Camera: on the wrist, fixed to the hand. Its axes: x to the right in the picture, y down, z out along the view.
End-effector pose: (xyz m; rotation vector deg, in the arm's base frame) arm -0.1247 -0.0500 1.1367 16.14 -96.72 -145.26
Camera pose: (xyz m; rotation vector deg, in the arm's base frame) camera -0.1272 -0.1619 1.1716 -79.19 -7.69 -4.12
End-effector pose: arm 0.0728 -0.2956 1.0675 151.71 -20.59 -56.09
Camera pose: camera 0.1343 -0.3552 1.1476 -20.20 -132.80 3.72
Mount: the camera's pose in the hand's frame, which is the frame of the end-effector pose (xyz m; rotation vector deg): 0.0178 0.0757 -0.0878 -11.28 -19.28 174.60
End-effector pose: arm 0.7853 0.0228 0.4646 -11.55 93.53 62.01
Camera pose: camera 0.6711 0.0088 0.4876 -102.63 -2.74 -91.08
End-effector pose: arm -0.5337 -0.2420 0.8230 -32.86 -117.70 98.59
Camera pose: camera -0.4965 -0.1481 0.7634 87.00 -14.90 -24.83
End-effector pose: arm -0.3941 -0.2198 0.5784 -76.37 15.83 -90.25
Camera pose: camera -0.4251 -0.3047 0.5037 -1.24 70.27 71.33
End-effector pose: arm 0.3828 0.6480 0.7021 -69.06 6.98 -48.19
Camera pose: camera 0.3894 0.5768 0.6091 -7.82 71.83 114.91
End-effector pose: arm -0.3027 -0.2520 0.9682 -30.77 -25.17 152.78
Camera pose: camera -0.3038 -0.2912 0.8577 8.13 -11.87 -27.16
